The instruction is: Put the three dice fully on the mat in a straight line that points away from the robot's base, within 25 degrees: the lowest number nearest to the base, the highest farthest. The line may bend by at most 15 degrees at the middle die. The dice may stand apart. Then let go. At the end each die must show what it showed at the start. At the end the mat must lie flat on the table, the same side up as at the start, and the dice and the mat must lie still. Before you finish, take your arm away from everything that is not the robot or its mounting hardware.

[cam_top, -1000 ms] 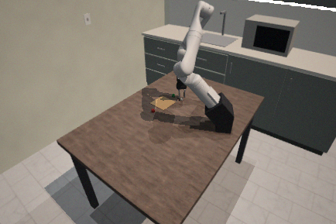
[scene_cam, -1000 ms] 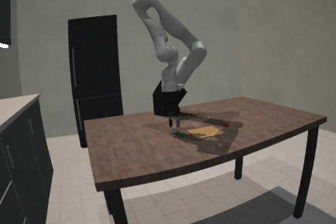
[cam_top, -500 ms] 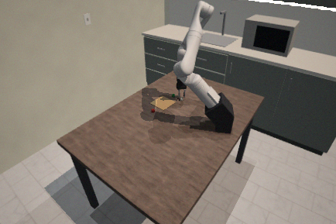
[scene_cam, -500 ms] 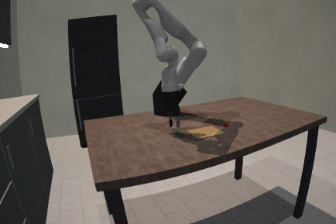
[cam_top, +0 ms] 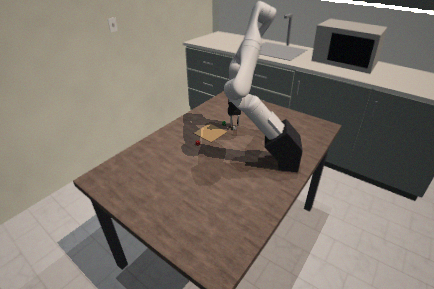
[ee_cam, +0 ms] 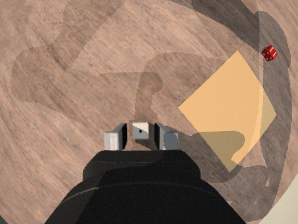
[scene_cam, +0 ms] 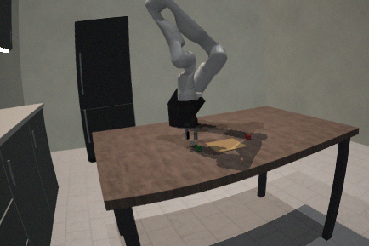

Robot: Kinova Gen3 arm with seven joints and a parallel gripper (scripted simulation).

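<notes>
My hand is 4 cm above the white die. The rest, counted from my hand: red die (24 cm to the left, 9 cm ahead, 4 cm below); green die (8 cm ahead, 4 cm below, 1 cm to the right); tan mat (11 cm to the left, 10 cm ahead, 4 cm below).
</notes>
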